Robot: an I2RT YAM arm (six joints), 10 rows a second.
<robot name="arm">
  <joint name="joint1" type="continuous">
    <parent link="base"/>
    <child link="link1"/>
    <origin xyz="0 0 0.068" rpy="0 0 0"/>
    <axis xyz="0 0 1"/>
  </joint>
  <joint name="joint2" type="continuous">
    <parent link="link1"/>
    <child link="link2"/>
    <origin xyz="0.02 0.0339 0.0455" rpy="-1.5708 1.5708 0"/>
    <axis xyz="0 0 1"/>
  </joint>
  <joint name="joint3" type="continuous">
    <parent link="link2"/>
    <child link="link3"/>
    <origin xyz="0 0.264 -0.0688" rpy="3.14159 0 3.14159"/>
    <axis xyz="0 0 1"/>
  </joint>
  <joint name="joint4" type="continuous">
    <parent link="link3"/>
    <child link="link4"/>
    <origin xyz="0.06 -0.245 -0.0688" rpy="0 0 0"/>
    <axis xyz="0 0 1"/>
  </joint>
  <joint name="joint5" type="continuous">
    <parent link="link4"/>
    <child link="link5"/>
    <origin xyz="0.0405 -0.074 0.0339" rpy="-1.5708 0 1.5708"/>
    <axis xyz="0 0 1"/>
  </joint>
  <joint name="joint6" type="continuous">
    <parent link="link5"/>
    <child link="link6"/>
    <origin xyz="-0.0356 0 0.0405" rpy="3.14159 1.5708 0"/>
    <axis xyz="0 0 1"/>
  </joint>
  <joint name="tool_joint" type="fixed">
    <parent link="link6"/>
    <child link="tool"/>
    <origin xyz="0 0 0" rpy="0 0 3.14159"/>
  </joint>
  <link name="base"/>
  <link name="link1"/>
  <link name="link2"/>
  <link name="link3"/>
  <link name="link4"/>
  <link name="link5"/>
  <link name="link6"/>
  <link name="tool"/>
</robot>
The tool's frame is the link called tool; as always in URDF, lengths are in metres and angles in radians. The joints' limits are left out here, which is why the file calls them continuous.
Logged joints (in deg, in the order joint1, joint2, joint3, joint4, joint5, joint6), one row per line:
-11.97 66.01 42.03 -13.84 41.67 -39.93
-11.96 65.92 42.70 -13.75 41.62 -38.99
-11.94 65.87 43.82 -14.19 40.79 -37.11
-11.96 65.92 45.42 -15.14 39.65 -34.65
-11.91 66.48 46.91 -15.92 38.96 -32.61
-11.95 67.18 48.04 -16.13 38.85 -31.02
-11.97 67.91 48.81 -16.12 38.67 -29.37
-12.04 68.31 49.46 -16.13 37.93 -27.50
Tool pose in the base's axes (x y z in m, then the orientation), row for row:
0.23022 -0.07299 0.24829 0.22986 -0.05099 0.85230 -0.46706
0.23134 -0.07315 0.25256 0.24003 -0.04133 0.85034 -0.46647
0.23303 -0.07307 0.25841 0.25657 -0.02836 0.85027 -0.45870
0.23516 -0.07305 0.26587 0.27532 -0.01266 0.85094 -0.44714
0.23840 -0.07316 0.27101 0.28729 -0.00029 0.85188 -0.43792
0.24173 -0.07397 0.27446 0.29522 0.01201 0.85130 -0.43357
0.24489 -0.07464 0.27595 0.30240 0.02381 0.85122 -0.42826
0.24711 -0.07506 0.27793 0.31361 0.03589 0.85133 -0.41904
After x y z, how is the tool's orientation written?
As a quaternion, w x y z.
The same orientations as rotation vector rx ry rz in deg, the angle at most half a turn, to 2 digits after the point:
-8.04 134.36 -73.63
-6.48 133.34 -73.15
-4.41 132.19 -71.31
-1.95 131.04 -68.85
-0.04 130.39 -67.03
1.83 129.78 -66.10
3.62 129.31 -65.06
5.42 128.61 -63.30

